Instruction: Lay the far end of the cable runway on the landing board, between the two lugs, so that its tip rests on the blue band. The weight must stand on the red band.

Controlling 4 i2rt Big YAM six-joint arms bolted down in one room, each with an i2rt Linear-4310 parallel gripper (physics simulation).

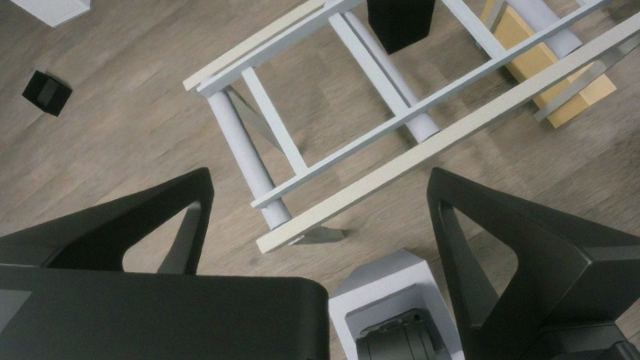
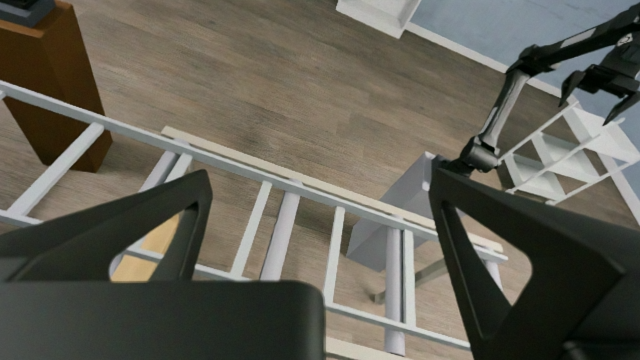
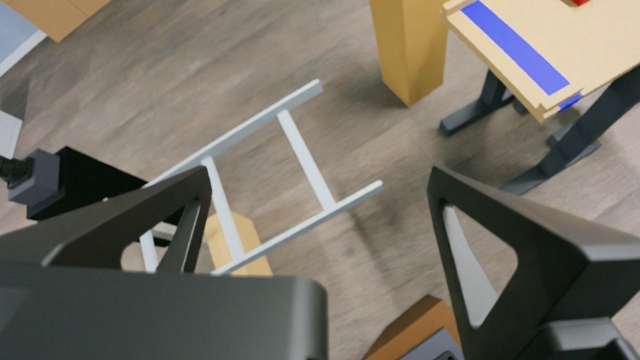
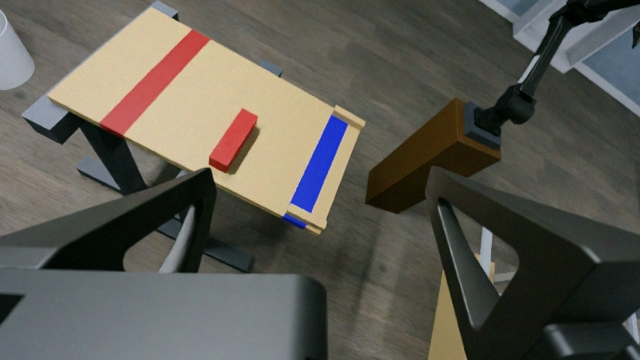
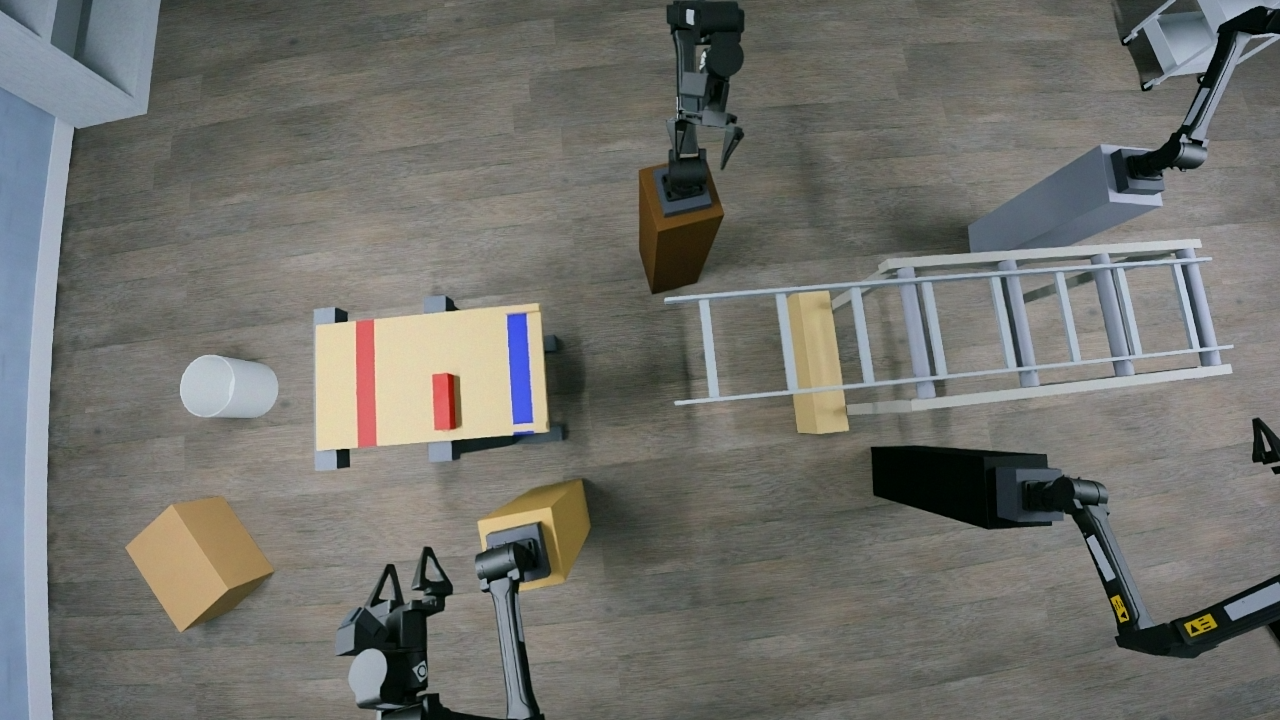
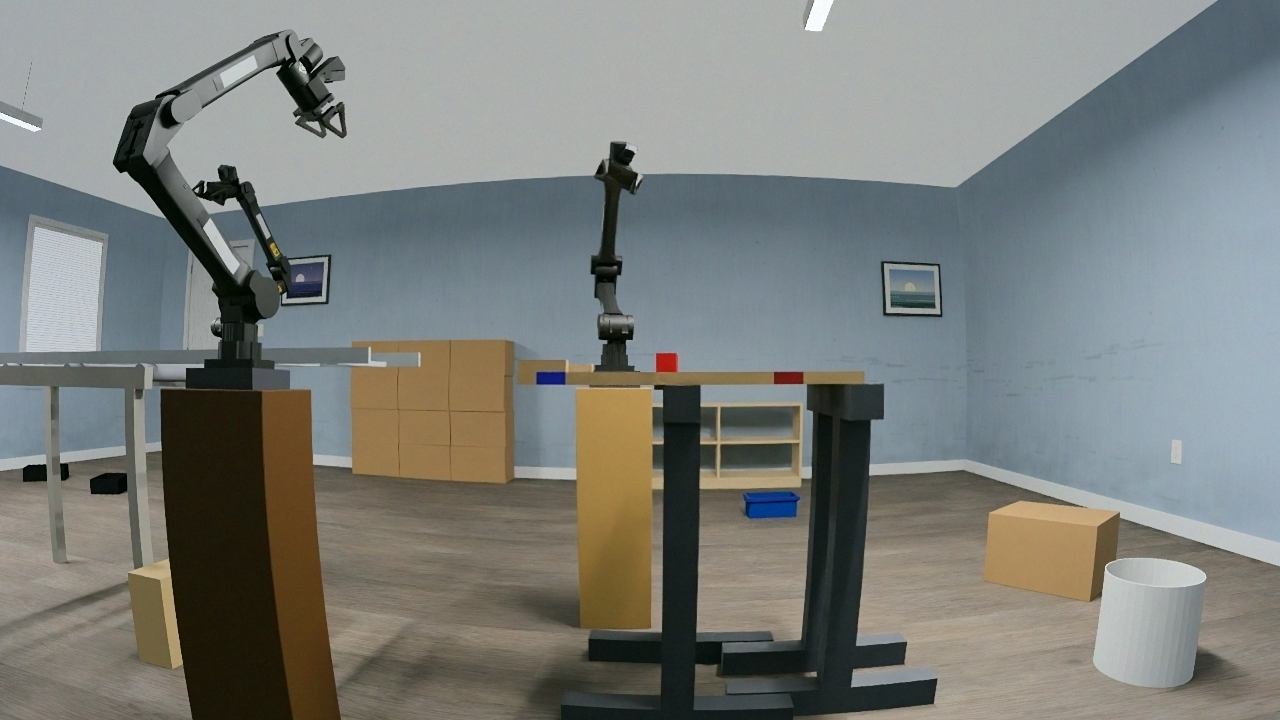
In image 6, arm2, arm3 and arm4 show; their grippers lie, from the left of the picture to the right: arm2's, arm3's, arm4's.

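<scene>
The cable runway, a pale ladder [image 1: 275, 121] [image 2: 334, 255] [image 3: 306, 160] [image 5: 708, 349], lies on a roller stand. Its far end juts out in the air, apart from the landing board [image 4: 185, 100] [image 5: 402, 340]. A blue band [image 3: 515, 47] [image 4: 320, 163] [image 5: 519, 368] lies between two lugs [image 4: 350, 117] [image 4: 307, 216] at the board's near end. The red weight [image 4: 234, 141] [image 5: 443, 401] [image 6: 665, 361] stands on bare wood between the blue band and the red band [image 4: 155, 84] [image 5: 366, 383]. Grippers arm1 [image 1: 320, 170], arm2 [image 2: 320, 170], arm3 [image 3: 320, 170] and arm4 [image 4: 320, 170] are open and empty.
The roller stand [image 5: 1065, 388] has several rollers. A yellow block [image 5: 819, 358] stands below the runway. Brown [image 5: 677, 246], grey [image 5: 1047, 210], black [image 5: 939, 483] and yellow [image 5: 568, 528] pedestals carry the arms. A white bin [image 5: 228, 386] and a carton [image 5: 196, 559] stand at the left.
</scene>
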